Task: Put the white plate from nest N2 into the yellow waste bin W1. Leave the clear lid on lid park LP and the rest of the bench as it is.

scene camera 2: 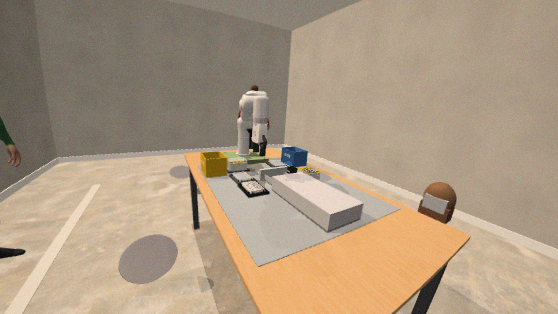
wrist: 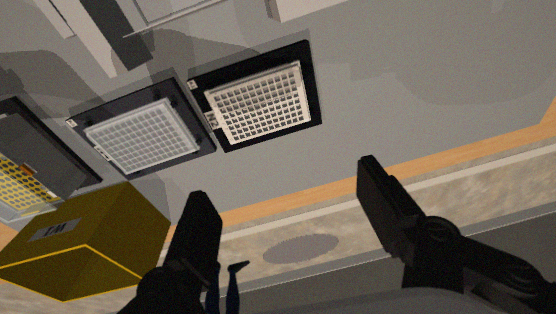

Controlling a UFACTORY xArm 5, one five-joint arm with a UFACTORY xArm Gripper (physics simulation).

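Places are measured from the arm's base along level axes (x up, y ahead, z left), in centimetres.
Pixels of known places: gripper, fingertip midpoint: (scene camera 2: 259,154) (wrist: 283,191); arm's base at its link origin: (scene camera 2: 243,154).
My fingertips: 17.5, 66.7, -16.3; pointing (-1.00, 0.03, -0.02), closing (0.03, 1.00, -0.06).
For each thing: its top centre in the pictures, then the offset to it from my fingertips, as dx, dy, dz. "*": a spot on its surface instead.
- white plate at its top centre: (wrist: 261,109) (scene camera 2: 253,185) -17.8, -1.2, -2.4
- black nest N2 at a spot on its surface: (wrist: 314,100) * -19.2, +6.4, -4.0
- yellow waste bin W1 at its top centre: (wrist: 72,278) (scene camera 2: 213,154) -8.4, -36.8, -15.8
- flat pale piece at its top centre: (scene camera 2: 277,163) -18.4, -36.5, +32.7
- translucent gridded plate at its top centre: (wrist: 142,142) (scene camera 2: 242,175) -17.8, -18.8, -2.0
- box with a yellow gridded top, top centre: (scene camera 2: 237,159) -12.7, -36.6, +0.5
- blue bin at its top centre: (scene camera 2: 294,149) -8.4, -37.3, +48.8
The white plate (scene camera 2: 253,187) (wrist: 260,102) with a grid of wells sits flat in the black nest N2 (wrist: 314,100). The yellow waste bin W1 (scene camera 2: 214,165) (wrist: 117,215) stands near the table edge, with its open top showing at the lower left in the wrist view. My gripper (scene camera 2: 258,148) (wrist: 283,191) is open and empty. It hangs over the robot's end of the table, well away from the plate in the scene view. A flat pale piece (scene camera 2: 276,163) beside the blue bin may be the clear lid on LP; its label is not readable.
A translucent gridded plate (scene camera 2: 243,176) (wrist: 145,137) sits in the dark nest beside N2. A box with a yellow gridded top (scene camera 2: 237,164) (wrist: 17,185) stands by the yellow bin. A long white block (scene camera 2: 315,197) and a blue bin (scene camera 2: 294,157) also stand on the bench.
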